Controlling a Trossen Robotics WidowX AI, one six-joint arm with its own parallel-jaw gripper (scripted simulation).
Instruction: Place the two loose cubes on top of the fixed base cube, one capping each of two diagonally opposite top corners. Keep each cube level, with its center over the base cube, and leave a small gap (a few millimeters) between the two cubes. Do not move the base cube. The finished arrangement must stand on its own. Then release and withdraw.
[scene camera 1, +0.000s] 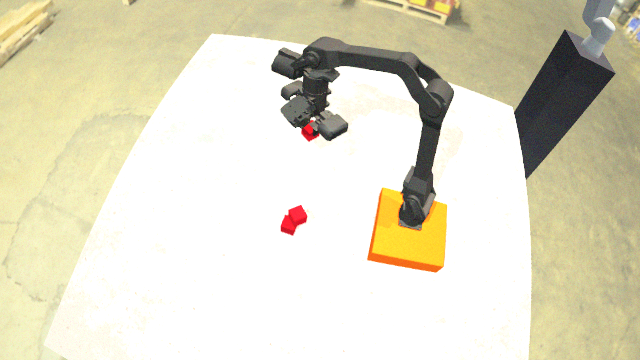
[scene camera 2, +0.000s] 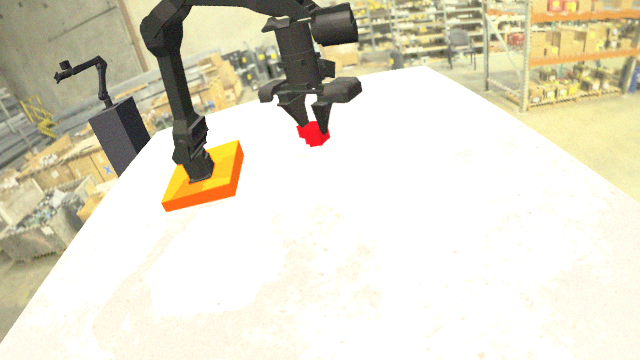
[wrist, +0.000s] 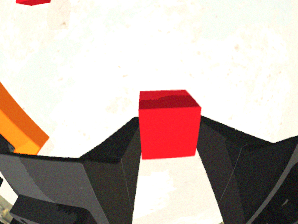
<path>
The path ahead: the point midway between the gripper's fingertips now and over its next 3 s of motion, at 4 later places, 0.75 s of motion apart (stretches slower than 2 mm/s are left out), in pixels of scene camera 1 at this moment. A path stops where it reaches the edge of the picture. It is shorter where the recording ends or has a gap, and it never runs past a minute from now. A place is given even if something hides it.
My gripper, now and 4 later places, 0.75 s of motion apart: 310, 130; 295, 152; 284, 178; 282, 207; 282, 216
</path>
